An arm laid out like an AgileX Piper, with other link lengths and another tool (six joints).
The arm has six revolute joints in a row. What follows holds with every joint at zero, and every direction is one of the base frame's. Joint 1 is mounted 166.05 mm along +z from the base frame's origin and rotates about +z. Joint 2 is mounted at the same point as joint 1 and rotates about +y. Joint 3 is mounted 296.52 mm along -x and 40.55 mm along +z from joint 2 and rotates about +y. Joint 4 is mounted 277.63 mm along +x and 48.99 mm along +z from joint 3 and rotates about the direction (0.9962, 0, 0.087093). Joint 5 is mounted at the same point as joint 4 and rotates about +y. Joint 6 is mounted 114.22 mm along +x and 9.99 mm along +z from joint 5 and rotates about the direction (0.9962, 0, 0.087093). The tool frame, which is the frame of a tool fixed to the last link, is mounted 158.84 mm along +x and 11 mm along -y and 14.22 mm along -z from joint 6; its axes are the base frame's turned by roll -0.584, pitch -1.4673 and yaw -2.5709 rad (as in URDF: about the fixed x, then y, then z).
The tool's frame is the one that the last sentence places.
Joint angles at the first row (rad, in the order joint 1, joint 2, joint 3, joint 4, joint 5, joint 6):
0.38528 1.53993 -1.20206 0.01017 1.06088 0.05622
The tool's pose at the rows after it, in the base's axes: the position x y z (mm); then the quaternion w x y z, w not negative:
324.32 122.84 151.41 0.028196 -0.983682 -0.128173 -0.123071
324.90 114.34 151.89 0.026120 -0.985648 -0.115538 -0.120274
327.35 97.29 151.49 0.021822 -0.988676 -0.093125 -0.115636
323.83 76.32 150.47 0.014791 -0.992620 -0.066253 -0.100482
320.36 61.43 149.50 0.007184 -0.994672 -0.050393 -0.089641
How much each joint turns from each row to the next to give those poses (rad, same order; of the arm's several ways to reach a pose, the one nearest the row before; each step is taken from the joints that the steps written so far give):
-0.00387 -0.01396 0.00212 0.00000 0.01607 0.00454
-0.02375 -0.00244 0.00003 0.00000 0.00880 0.00213
-0.04908 -0.00002 0.00000 0.00000 0.01095 -0.00340
-0.05556 0.00001 -0.00001 -0.00187 0.03250 0.00002
-0.03500 0.00002 0.00164 -0.00830 0.02229 0.00001

